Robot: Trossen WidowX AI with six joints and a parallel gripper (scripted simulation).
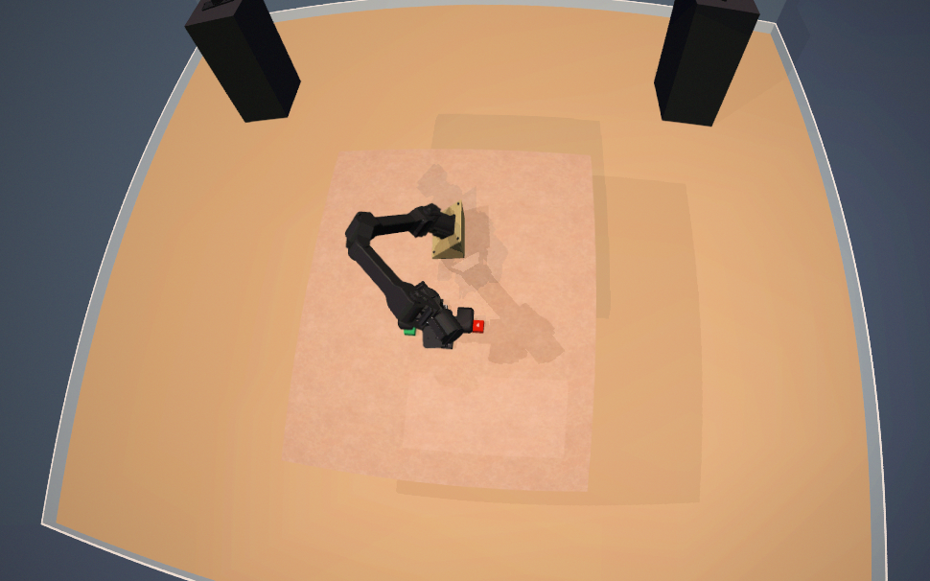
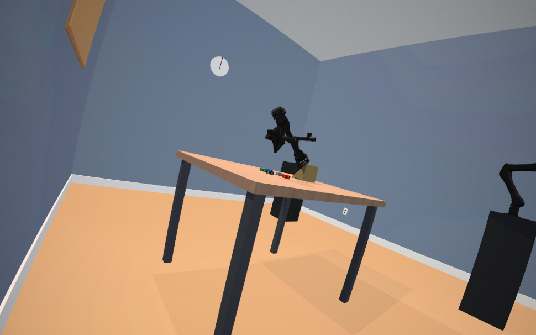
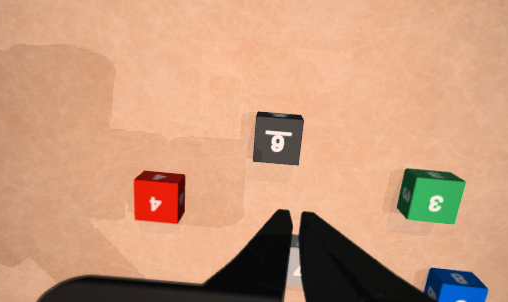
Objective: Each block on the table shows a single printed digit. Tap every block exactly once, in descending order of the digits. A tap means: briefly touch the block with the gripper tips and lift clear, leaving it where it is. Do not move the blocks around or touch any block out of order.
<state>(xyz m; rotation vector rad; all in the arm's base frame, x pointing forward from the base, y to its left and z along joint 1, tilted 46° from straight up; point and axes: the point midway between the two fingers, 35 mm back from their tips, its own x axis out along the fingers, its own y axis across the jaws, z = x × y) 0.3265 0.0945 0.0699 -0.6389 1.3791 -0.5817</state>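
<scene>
My gripper tip is 120 mm above the red block, 90 mm to the right of it and 50 mm past it. From my gripper tip the other things lie so: grey block (120 mm below, 90 mm behind, 20 mm to the right); then black block (120 mm below); then green block (120 mm below, 110 mm to the right, 30 mm behind).
</scene>
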